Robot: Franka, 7 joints.
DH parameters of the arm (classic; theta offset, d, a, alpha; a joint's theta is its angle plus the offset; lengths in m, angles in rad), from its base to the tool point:
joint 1: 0 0.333 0 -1.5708
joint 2: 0 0 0 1.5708
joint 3: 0 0.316 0.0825 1.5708
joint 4: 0 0 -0.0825 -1.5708
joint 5: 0 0.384 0 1.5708
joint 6: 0 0 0.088 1.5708
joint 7: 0 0.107 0 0
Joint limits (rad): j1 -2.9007..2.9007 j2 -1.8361..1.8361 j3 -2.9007..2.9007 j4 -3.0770..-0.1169 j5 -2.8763..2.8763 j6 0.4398..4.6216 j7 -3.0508..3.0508
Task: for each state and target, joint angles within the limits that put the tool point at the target. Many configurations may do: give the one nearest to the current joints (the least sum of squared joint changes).
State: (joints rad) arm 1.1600 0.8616 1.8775 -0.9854 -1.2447 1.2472 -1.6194
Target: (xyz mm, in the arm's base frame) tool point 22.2 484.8 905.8
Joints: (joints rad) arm 0.7897 0.5877 2.0335 -0.6507 -1.2925 1.1307 -1.6194
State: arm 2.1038 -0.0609 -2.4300 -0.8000 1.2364 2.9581 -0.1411
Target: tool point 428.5 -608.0 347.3
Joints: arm 1.9252 -0.7029 -2.6742 -1.4479 1.3476 3.0205 -0.1411
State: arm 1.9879 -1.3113 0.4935 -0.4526 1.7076 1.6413 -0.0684
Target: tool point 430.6 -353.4 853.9
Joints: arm 2.7298 -1.1937 0.0655 -0.6954 1.5191 1.1772 -0.0684
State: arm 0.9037 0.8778 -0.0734 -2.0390 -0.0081 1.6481 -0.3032
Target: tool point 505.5 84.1 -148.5
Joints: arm 0.5326 1.3887 -0.3145 -1.4917 -0.0340 2.0396 -0.3032
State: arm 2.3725 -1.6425 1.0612 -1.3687 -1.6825 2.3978 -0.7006
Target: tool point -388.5 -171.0 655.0
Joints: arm 2.0364 -1.3904 0.9401 -2.2859 -1.6654 2.3880 -0.7006
